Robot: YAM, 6 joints.
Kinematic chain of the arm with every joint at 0, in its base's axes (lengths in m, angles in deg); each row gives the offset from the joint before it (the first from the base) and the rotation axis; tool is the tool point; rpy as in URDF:
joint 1: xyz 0 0 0.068 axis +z
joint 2: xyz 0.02 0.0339 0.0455 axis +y
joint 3: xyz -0.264 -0.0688 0 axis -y
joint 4: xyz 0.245 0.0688 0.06 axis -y
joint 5: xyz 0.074 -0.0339 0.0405 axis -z
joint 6: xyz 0.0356 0 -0.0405 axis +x
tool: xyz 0 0 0 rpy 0 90 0
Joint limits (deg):
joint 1: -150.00..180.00
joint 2: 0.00..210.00
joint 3: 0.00..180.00
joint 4: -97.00..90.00
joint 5: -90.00..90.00
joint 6: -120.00..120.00
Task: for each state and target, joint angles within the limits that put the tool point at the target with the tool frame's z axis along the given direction. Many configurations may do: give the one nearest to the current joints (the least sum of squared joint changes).
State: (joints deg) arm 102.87 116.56 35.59 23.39 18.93 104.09
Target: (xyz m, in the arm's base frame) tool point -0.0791 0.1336 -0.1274 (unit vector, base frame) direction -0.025 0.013 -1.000
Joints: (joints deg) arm 120.43 159.24 28.56 42.05 -0.86 104.09
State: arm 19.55 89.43 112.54 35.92 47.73 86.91
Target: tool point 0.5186 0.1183 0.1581 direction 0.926 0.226 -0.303
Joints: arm 12.79 133.62 93.16 22.82 -0.88 86.91
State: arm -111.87 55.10 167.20 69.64 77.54 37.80
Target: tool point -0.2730 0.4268 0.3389 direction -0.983 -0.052 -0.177
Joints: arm -60.96 37.17 179.98 59.48 62.19 37.80
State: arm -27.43 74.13 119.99 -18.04 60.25 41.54
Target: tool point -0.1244 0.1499 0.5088 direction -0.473 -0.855 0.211
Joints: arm -59.19 25.47 115.39 -66.71 57.62 41.54
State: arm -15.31 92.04 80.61 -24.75 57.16 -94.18
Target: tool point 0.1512 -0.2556 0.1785 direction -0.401 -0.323 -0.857
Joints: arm -55.87 97.93 62.76 -52.01 30.88 -94.18
